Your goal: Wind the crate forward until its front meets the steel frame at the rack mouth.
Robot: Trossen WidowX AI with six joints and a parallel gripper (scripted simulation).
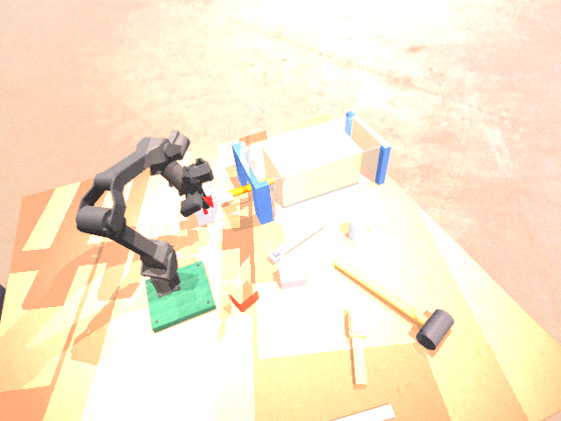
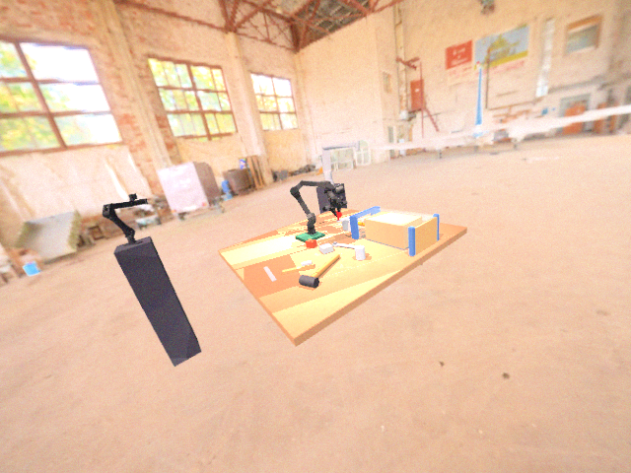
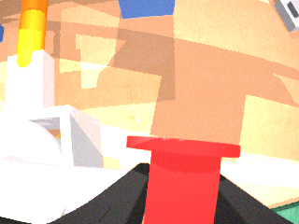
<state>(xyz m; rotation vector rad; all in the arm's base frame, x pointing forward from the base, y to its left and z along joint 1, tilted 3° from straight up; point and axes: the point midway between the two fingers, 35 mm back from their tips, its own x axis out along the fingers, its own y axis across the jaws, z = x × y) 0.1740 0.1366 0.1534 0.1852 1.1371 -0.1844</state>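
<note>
Right now my gripper tip is 40 mm to the right of the white crank handle, 30 mm above it and 10 mm past it. Round my gripper tip: blue steel frame: 160 mm ahead, 100 mm to the left, 30 mm below; then hand winch: 100 mm below, 90 mm to the left, 10 mm behind; then red grip: 10 mm behind.
</note>
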